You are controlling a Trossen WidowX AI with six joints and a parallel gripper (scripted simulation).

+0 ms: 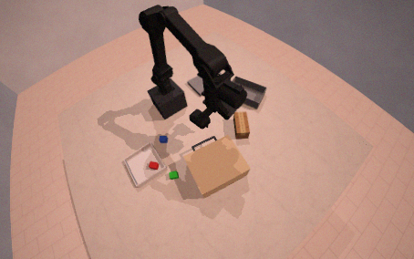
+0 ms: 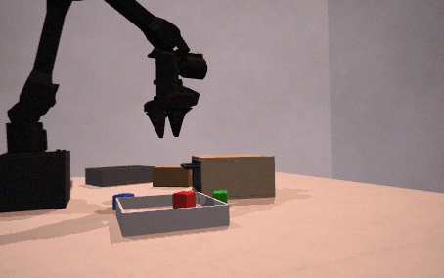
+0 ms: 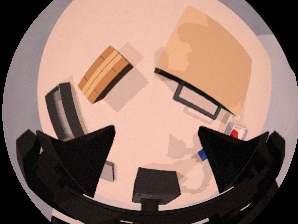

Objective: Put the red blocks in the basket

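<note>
Right now my hand is 290 mm past the grey flat piece, 200 mm to the right of it and 150 mm above it. Also, from my hand: small brown box (50 mm ahead, 110 mm to the left, 140 mm below); then tan drawer cabinet (130 mm ahead, 100 mm to the right, 130 mm below); then drawer (100 mm ahead, 100 mm to the right, 130 mm below).
</note>
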